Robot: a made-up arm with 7 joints.
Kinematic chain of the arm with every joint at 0, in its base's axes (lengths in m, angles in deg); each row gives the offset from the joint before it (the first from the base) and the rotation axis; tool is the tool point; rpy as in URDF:
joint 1: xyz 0 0 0.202 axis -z
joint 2: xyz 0 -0.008 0.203 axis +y
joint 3: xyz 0 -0.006 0.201 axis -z
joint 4: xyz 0 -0.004 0.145 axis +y
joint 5: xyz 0 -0.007 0.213 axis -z
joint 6: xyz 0 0 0.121 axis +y
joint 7: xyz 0 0 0.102 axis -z
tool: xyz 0 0 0 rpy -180 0 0
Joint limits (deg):
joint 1: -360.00..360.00
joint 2: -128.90..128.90
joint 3: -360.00..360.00
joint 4: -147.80..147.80
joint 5: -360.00..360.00
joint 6: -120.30..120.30
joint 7: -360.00..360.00
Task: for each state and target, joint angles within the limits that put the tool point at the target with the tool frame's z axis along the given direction. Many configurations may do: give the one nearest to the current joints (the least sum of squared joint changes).
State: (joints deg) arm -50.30 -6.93 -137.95 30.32 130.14 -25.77 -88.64
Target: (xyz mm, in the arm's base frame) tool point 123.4 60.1 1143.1 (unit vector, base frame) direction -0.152 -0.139 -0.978
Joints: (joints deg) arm -17.11 27.20 -175.41 34.58 167.92 18.19 -88.64
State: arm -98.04 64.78 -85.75 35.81 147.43 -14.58 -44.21
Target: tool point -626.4 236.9 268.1 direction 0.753 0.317 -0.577
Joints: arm -136.51 109.13 -95.07 36.08 134.68 -55.21 -44.21
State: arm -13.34 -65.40 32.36 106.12 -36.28 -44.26 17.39
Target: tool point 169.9 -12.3 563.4 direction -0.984 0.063 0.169
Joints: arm 9.10 -48.66 -9.69 147.68 -35.70 0.42 17.39
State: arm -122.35 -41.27 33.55 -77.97 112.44 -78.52 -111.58
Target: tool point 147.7 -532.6 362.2 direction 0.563 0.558 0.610
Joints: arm -109.84 -48.30 -1.13 -80.87 70.47 -50.96 -111.58
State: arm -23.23 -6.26 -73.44 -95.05 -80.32 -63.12 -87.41
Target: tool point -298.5 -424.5 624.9 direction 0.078 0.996 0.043
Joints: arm -9.27 -24.95 -48.63 -89.96 -97.39 -28.05 -87.41
